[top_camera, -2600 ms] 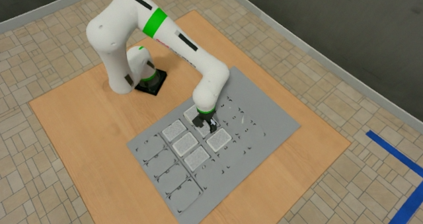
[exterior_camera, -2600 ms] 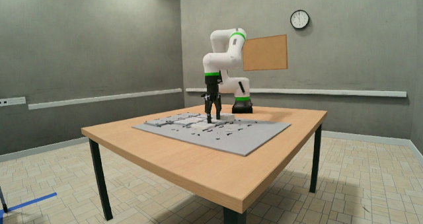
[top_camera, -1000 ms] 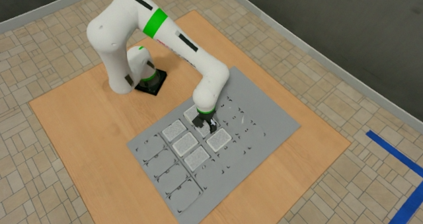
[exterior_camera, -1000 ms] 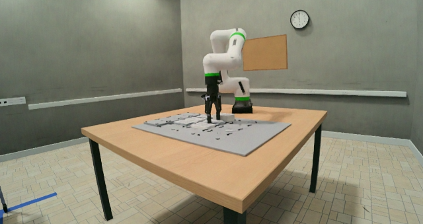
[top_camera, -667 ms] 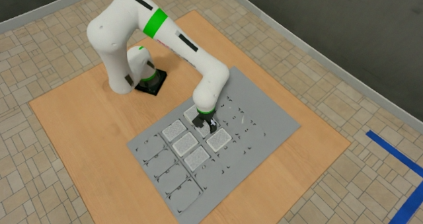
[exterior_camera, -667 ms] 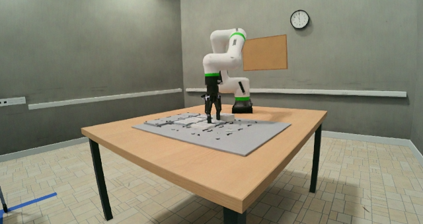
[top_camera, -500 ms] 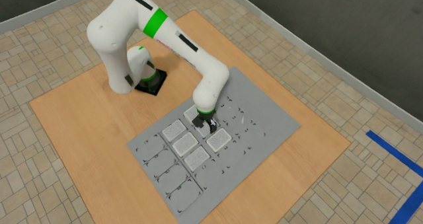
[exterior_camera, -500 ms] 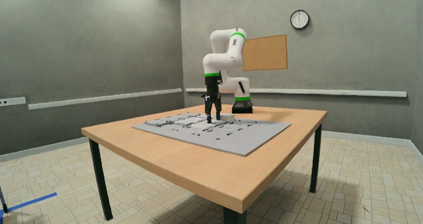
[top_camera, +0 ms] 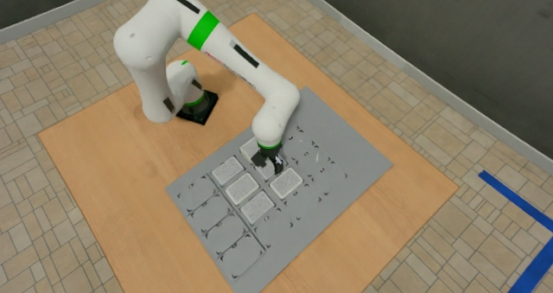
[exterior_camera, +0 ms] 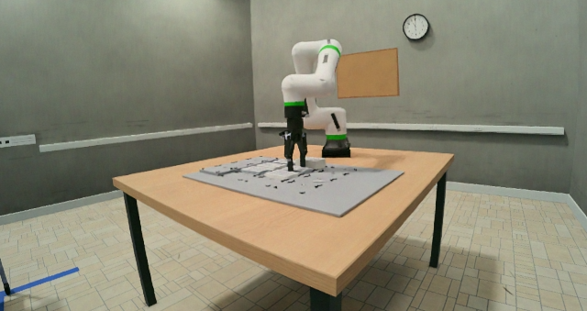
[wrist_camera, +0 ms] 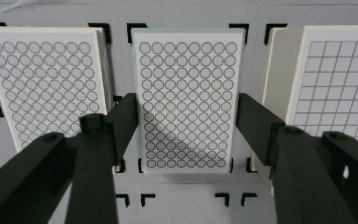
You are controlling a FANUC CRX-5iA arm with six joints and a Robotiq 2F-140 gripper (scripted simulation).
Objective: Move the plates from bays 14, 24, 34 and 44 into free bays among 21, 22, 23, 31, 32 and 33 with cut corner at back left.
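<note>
The sealed 96-well plate lies 2 cm below my hand. Also, from my hand: sealed deep-well block 11 cm behind, 1 cm to the left, 1 cm below.
</note>
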